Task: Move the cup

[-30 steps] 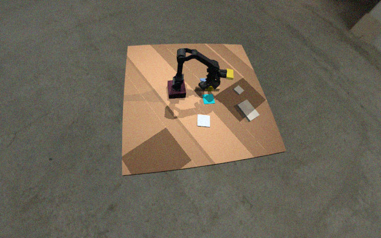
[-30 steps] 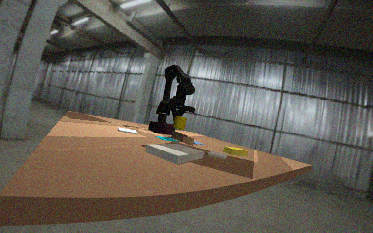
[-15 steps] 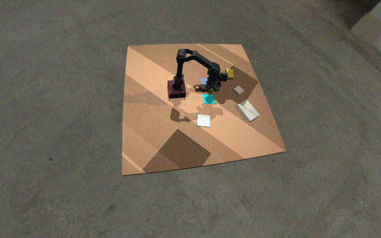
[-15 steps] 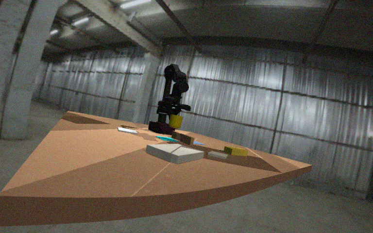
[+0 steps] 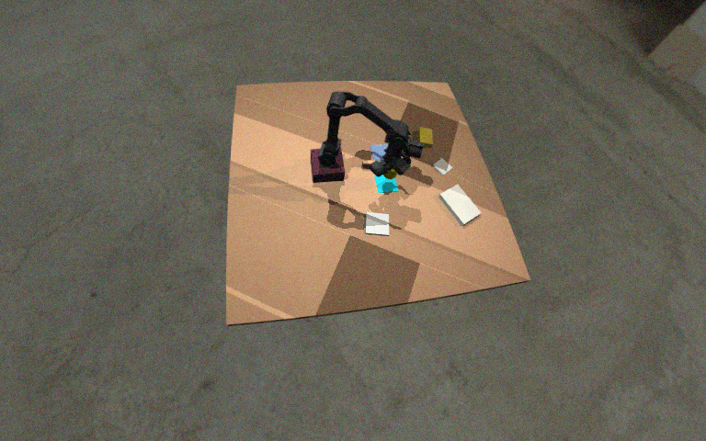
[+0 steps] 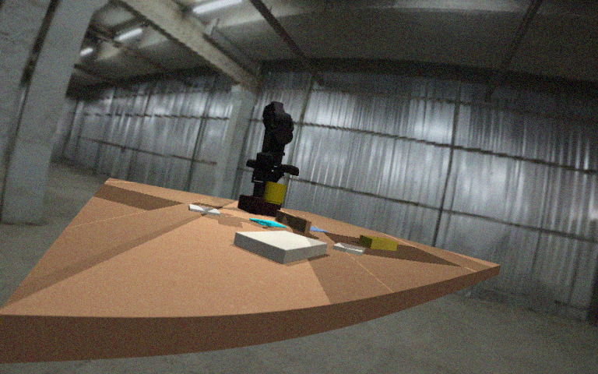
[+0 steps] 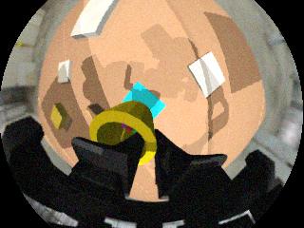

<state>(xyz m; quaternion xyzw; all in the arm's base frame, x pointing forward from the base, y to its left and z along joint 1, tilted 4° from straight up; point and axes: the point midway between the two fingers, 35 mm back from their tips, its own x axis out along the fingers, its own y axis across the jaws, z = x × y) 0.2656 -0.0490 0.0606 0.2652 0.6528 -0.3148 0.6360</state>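
The cyan pad lies 11 cm below my gripper tip, 2 cm to the left of it and 2 cm ahead of it. Also, from my gripper tip: yellow cup 2 cm to the left, 2 cm ahead; brown bar 11 cm to the left, 9 cm below, 1 cm ahead; white tile 20 cm to the right, 10 cm below, 2 cm behind.
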